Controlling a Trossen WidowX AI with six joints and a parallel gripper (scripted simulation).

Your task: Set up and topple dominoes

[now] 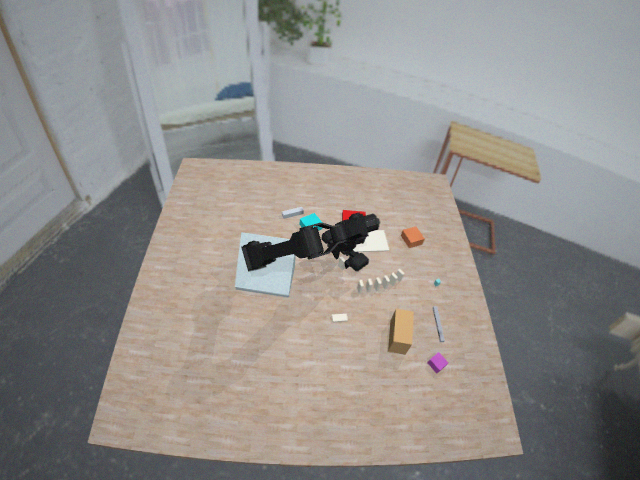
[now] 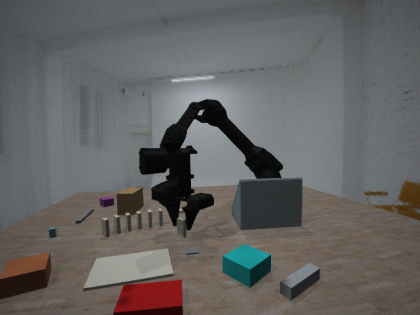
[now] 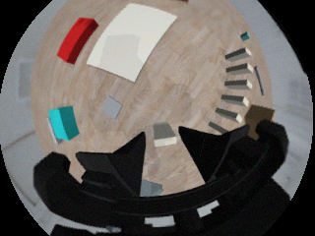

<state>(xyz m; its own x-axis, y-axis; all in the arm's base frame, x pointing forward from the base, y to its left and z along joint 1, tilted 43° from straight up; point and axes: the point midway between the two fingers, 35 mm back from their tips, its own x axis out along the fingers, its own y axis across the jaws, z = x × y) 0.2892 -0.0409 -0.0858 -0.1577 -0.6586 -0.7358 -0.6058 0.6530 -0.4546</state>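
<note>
Right now the small grey tile is 9 cm to the left of my gripper tip, 2 cm below it and 1 cm behind it. The rest, counted from my gripper tip: red block (25 cm to the left, 8 cm ahead, 1 cm below); orange block (30 cm ahead, 14 cm to the left, 1 cm below); cream plate (13 cm to the left, 12 cm ahead, 2 cm below).
</note>
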